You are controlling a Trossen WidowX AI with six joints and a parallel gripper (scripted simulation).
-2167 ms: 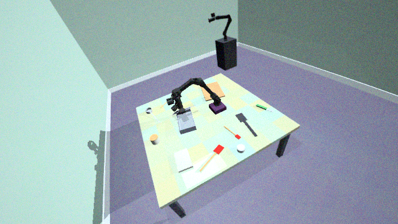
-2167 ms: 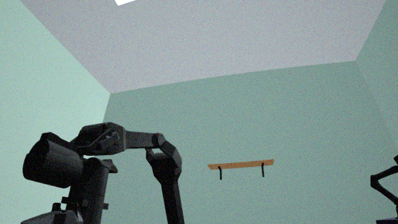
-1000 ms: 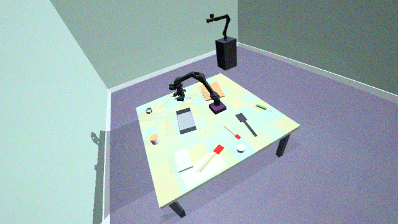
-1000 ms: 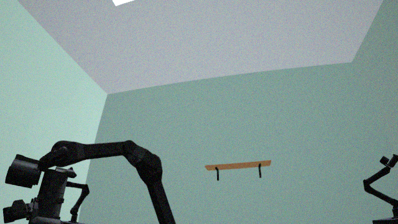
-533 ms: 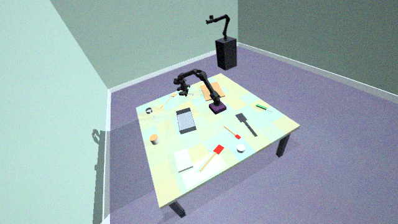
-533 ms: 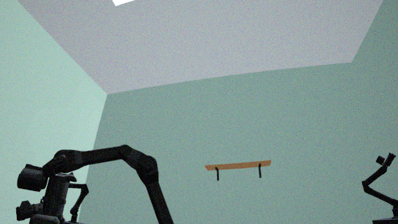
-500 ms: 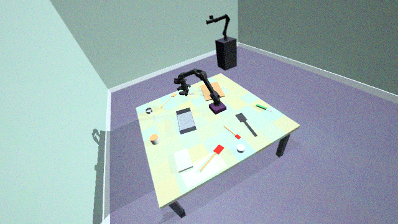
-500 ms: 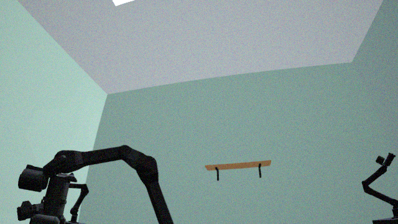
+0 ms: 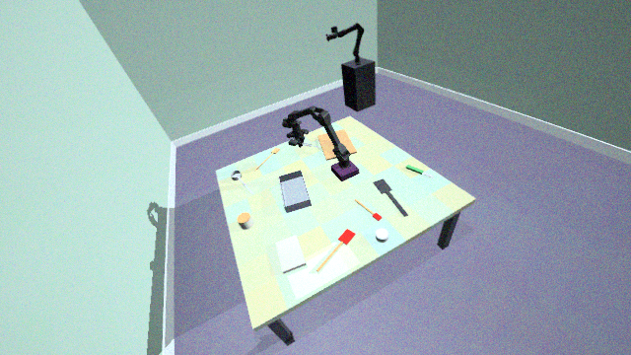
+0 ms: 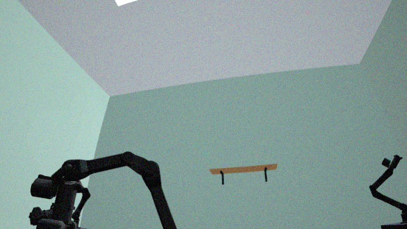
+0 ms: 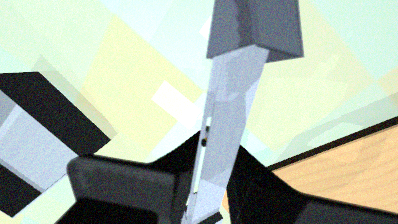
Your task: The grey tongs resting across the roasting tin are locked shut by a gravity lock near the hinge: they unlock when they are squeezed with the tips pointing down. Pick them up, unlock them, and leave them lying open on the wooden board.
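My gripper tip is 29 cm past the wooden board, 1 cm to the right of it and 10 cm above it. The rest, counted from my gripper tip: grey roasting tin 21 cm ahead, 32 cm to the left, 8 cm below; cup 57 cm ahead, 38 cm to the left, 7 cm below; black spatula 26 cm behind, 68 cm to the left, 10 cm below.
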